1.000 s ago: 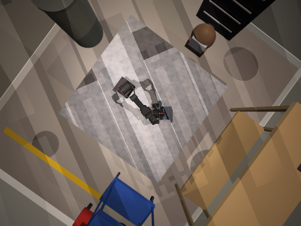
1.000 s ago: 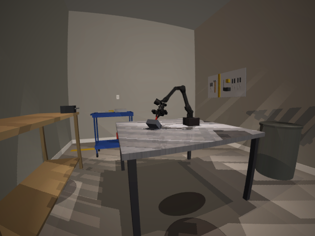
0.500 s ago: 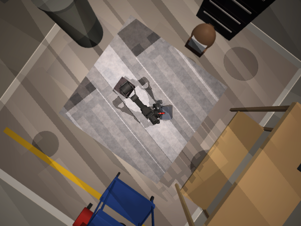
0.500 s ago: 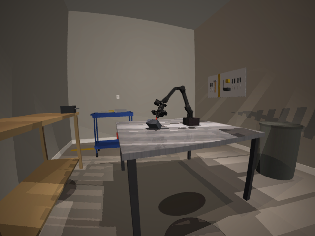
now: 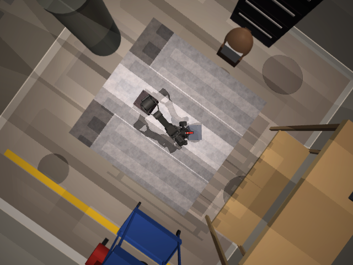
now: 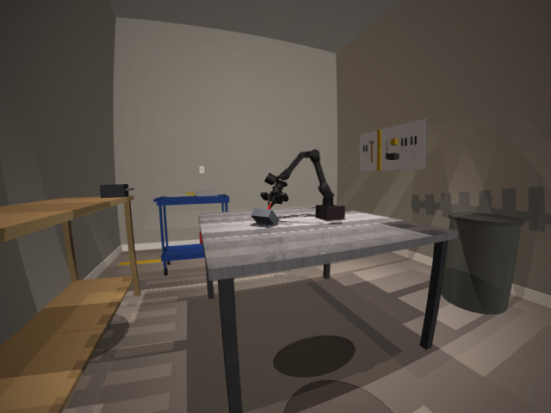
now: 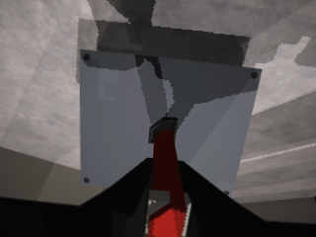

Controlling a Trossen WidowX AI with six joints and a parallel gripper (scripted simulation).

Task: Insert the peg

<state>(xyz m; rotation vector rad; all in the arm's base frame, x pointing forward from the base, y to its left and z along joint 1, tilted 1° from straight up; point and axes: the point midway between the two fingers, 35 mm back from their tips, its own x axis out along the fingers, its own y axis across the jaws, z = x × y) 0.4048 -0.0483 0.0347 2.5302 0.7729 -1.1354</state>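
My gripper tip is now 40 mm short of the grey sloped panel, 30 mm to the right of it and 60 mm above it. Also, from my gripper tip: red peg: 10 mm behind, 10 mm to the right, 10 mm above.
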